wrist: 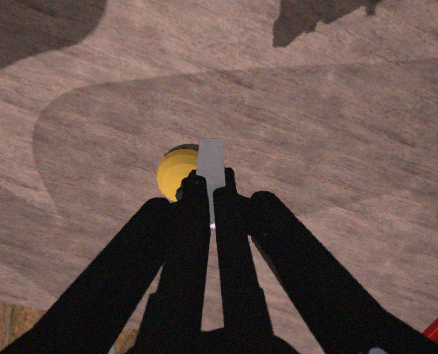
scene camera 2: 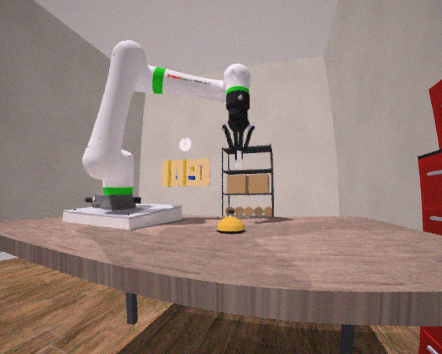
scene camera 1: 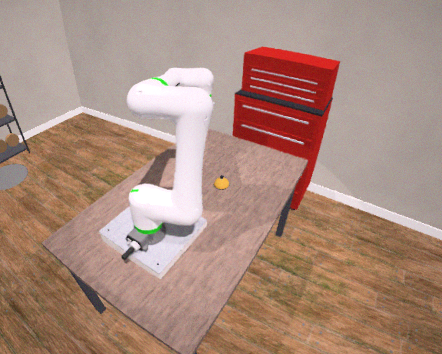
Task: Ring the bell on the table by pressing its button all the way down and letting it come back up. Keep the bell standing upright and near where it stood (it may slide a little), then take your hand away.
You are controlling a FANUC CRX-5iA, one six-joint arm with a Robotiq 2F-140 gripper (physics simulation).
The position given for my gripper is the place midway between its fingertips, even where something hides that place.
Observation:
In view: my gripper (scene camera 2: 238, 168) and a yellow dome bell (wrist: 175, 166).
My gripper also shows in the wrist view (wrist: 212, 156).

